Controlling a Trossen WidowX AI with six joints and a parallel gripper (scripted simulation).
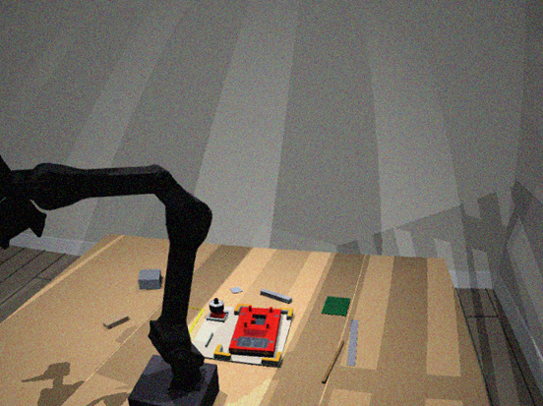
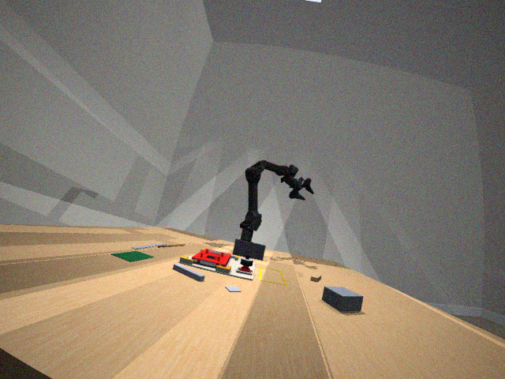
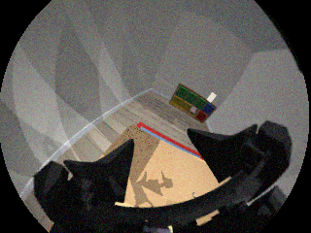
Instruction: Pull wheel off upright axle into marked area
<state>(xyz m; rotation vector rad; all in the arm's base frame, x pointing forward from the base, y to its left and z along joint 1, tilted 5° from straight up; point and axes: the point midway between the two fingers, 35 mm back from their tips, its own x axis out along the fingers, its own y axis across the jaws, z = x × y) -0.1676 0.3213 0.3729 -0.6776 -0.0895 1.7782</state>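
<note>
Right now the grey plate is 490 mm ahead of my gripper tip, 460 mm to the right of it and 390 mm below it. Also, from my gripper tip: brown block 480 mm ahead, 90 mm to the right, 400 mm below; then wooden stick 370 mm ahead, 670 mm to the right, 400 mm below; then grey block 730 mm ahead, 120 mm to the right, 390 mm below.
</note>
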